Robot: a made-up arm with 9 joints. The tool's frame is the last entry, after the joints.
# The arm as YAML. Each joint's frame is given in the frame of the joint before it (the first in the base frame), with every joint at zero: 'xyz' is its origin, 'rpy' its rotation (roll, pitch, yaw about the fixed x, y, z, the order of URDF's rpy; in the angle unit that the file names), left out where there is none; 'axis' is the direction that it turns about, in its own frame. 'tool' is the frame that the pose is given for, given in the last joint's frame.
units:
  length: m
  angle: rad
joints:
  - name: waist
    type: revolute
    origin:
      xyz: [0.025, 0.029, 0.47]
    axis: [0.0, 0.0, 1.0]
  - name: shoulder
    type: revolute
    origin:
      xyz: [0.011, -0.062, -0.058]
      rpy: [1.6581, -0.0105, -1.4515]
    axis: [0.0, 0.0, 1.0]
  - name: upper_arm
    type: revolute
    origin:
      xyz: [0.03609, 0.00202, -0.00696]
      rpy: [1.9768, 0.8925, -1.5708]
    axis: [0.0, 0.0, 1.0]
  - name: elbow
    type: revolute
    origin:
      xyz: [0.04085, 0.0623, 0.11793]
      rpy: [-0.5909, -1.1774, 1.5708]
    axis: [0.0, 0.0, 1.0]
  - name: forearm
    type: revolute
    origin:
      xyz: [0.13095, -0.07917, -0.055]
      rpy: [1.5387, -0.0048, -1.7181]
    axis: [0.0, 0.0, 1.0]
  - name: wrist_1
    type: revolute
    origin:
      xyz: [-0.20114, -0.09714, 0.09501]
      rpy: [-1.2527, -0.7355, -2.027]
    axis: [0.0, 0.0, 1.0]
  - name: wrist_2
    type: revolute
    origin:
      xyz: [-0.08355, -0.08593, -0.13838]
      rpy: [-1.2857, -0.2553, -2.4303]
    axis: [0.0, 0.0, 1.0]
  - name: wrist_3
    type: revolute
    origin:
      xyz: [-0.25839, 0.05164, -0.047]
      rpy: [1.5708, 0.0, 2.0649]
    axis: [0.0, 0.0, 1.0]
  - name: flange
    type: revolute
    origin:
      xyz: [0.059, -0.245, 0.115]
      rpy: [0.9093, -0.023, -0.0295]
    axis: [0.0, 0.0, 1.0]
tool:
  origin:
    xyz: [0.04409, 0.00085, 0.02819]
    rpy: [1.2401, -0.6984, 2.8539]
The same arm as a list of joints. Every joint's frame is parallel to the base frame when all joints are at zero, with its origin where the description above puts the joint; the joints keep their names.
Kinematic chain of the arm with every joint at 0, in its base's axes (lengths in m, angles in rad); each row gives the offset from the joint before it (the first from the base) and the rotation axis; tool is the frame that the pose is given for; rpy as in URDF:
waist: xyz 0.0250 0.0290 0.4700 axis +z
shoulder: xyz 0.0110 -0.0620 -0.0580 axis -0.988997 -0.1195 -0.0872
upper_arm: xyz 0.0110 -0.0350 0.0030 axis 0.108704 0.941733 0.318311
elbow: xyz 0.0120 0.1350 -0.0330 axis 0.0001 0 1
forearm: xyz 0.0640 0.1390 -0.0550 axis -0.035199 -0.998865 0.032099
wrist_1: xyz -0.2040 -0.0910 -0.0950 axis 0.937218 -0.272205 -0.218004
wrist_2: xyz -0.1030 0.0360 0.1470 axis -y
wrist_3: xyz -0.1680 0.0470 -0.2030 axis +z
flange: xyz -0.0590 0.2450 0.1150 axis 0.037401 0.788326 0.61412
tool: xyz -0.0430 0.0230 0.0190 rpy 0.0892 -0.5817 0.4344

